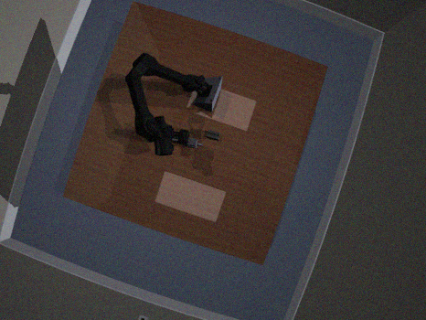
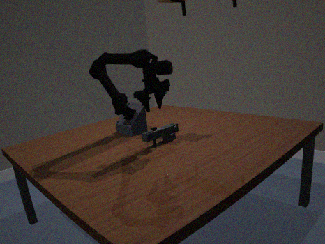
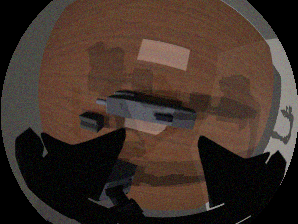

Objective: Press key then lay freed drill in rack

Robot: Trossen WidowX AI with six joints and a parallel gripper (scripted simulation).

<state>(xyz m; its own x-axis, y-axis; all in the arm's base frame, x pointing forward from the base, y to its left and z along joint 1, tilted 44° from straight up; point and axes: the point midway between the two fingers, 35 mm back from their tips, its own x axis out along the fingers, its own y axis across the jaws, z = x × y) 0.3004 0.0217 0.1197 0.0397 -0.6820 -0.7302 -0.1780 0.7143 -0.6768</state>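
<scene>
Right now the drill is 12 cm below my gripper tip, 8 cm to the left of it and 2 cm behind it. From my gripper tip the other things lie so: dark key 11 cm below, 1 cm to the right, 1 cm behind; then grey rack 18 cm to the left, 15 cm below, 10 cm behind.
</scene>
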